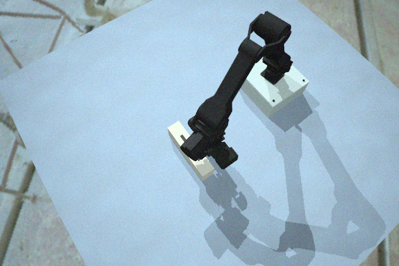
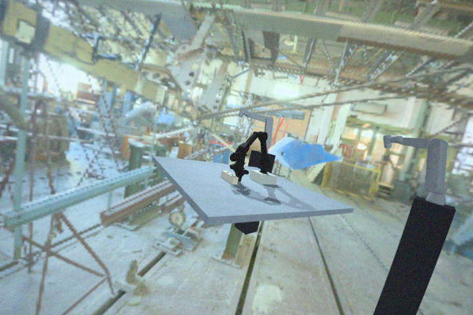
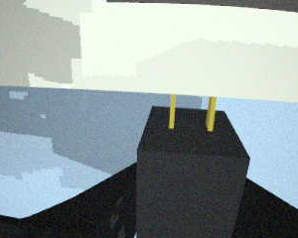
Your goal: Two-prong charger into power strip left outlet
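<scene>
The dark grey charger is 20 mm ahead of my gripper tip and 10 mm above it.
</scene>
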